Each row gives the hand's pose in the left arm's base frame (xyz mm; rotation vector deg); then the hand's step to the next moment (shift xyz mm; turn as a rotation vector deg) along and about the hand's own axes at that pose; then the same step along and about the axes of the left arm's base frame.
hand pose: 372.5 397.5 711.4 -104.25 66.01 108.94
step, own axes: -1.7 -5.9 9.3 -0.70 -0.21 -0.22
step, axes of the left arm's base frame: -2.4 10.8 -1.5 0.42 0.21 0.60
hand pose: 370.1 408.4 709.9 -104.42 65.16 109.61
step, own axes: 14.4 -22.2 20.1 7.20 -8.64 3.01
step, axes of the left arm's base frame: -2.3 23.7 -23.1 2.31 5.45 -10.03
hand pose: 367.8 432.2 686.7 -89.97 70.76 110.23
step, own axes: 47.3 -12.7 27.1 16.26 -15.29 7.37
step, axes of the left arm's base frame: -21.7 17.4 -48.6 1.76 10.44 -20.98
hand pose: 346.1 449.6 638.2 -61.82 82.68 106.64
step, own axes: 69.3 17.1 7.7 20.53 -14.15 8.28
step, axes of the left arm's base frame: -52.6 -1.1 -48.9 -1.66 10.77 -23.91
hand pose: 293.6 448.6 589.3 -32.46 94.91 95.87
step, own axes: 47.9 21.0 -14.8 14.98 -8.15 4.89
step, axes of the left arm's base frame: -49.4 -4.7 -22.3 -3.01 6.87 -16.08
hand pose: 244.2 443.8 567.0 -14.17 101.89 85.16
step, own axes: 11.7 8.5 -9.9 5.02 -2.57 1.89
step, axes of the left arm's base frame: -17.3 -2.6 -1.5 -0.99 2.58 -5.27
